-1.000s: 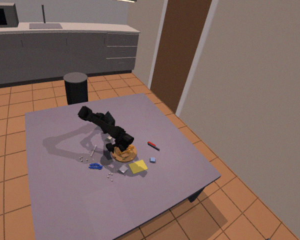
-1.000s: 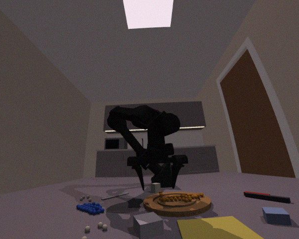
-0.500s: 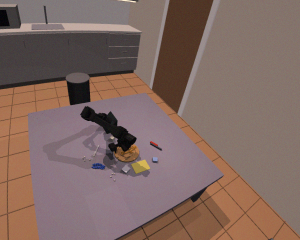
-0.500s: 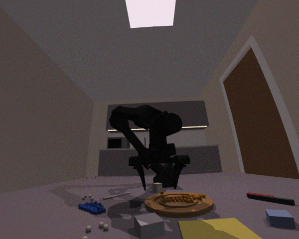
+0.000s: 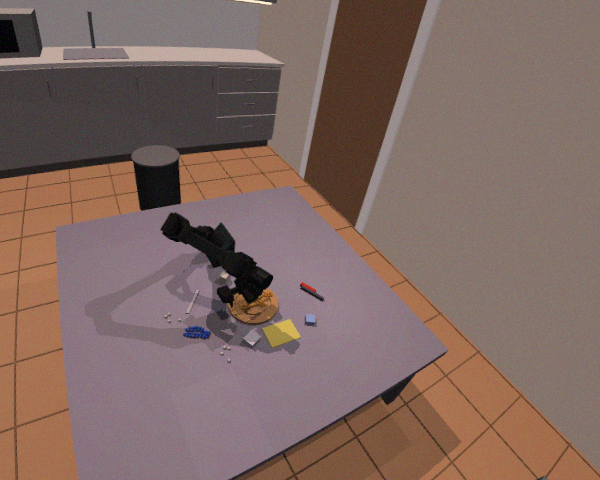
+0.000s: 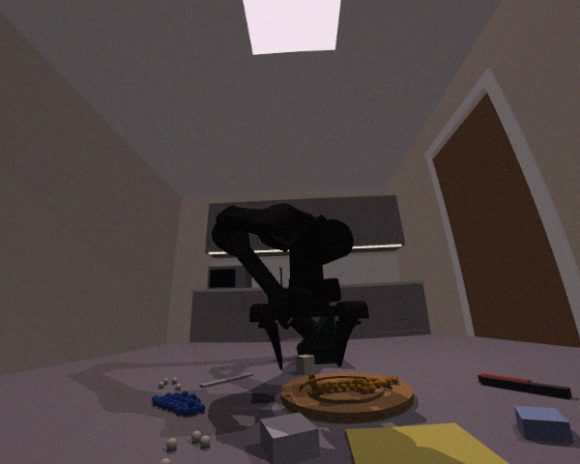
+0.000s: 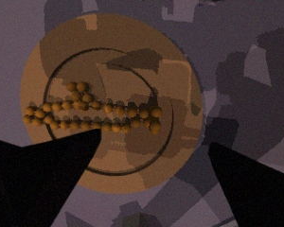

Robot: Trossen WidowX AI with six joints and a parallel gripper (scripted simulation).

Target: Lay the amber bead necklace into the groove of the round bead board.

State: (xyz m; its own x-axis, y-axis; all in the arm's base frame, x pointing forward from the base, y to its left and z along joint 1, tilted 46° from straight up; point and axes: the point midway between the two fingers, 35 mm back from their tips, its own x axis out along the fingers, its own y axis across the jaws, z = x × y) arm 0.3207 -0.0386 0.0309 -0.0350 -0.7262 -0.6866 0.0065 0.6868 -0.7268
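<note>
The round wooden bead board lies 50 mm to the left of my gripper tip and 30 mm below it. From my gripper tip the other things lie so: grey block: 150 mm ahead, 40 mm to the right, 30 mm below; then yellow pad: 170 mm ahead, 70 mm to the left, 40 mm below; then thin rod: 150 mm to the right, 120 mm behind, 40 mm below.
</note>
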